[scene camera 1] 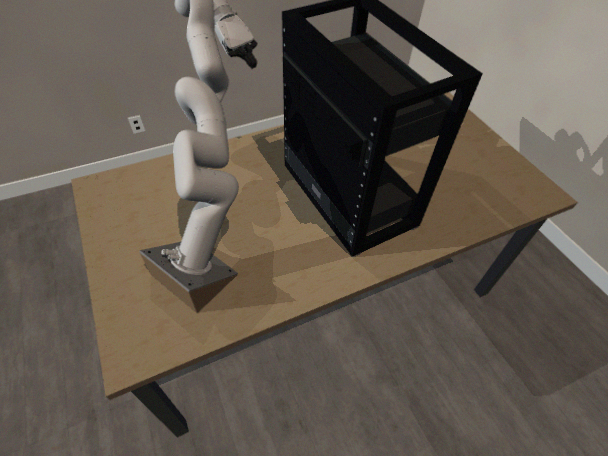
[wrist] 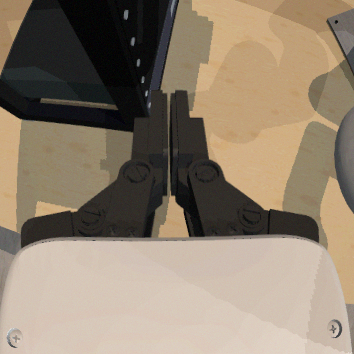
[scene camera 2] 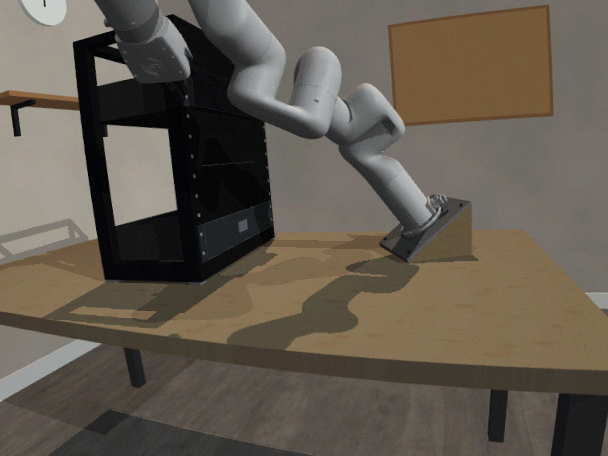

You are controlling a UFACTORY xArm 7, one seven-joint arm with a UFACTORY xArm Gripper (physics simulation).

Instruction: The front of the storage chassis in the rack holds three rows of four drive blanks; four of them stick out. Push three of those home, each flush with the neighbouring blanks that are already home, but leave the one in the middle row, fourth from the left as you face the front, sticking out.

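Where they show: gripper, fingertip midpoint: (scene camera 1: pixel 254 66) (wrist: pixel 167 112) (scene camera 2: pixel 181 96); arm's base at its link origin: (scene camera 1: pixel 190 263) (scene camera 2: pixel 421 221).
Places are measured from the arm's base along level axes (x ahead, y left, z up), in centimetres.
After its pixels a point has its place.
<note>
The black rack (scene camera 1: pixel 400 102) @[z 52.5, x 56.0, y -9.0 cm] (scene camera 2: pixel 186 200) @[z 12.1, x 44.8, y 40.1 cm] (wrist: pixel 95 60) @[z 20.5, x 46.9, y 40.5 cm] stands upright on the table. Its front, facing the arm, is very dark in both scene views, and I cannot make out single drive blanks or which ones stick out. My gripper (scene camera 1: pixel 254 65) @[z 32.9, x 36.2, y 47.9 cm] (wrist: pixel 167 112) @[z 32.9, x 36.2, y 47.9 cm] is shut and empty. In the wrist view its fingertips point down past the rack's front corner post, with table surface far below. In scene camera 1 it hangs high, out from the rack's front and apart from it. In scene camera 2 the gripper body hides much of the fingers against the rack's upper part.
A dark grey panel with a light label (scene camera 1: pixel 316 190) @[z 2.2, x 47.4, y 15.0 cm] (scene camera 2: pixel 243 226) @[z 1.4, x 47.4, y 14.9 cm] fills the rack's lowest front part. The arm's wedge-shaped base (scene camera 1: pixel 197 295) @[z 0.6, x -0.1, y -12.1 cm] (scene camera 2: pixel 450 235) @[z -2.1, x -8.2, y 8.5 cm] is on the wooden table (scene camera 1: pixel 130 345) @[z -7.8, x -21.5, y -16.8 cm] (scene camera 2: pixel 450 320) @[z -7.7, x -11.0, y 46.9 cm]. A wall shelf (scene camera 2: pixel 45 100) is behind the rack. A corkboard (scene camera 2: pixel 470 65) hangs on the wall.
</note>
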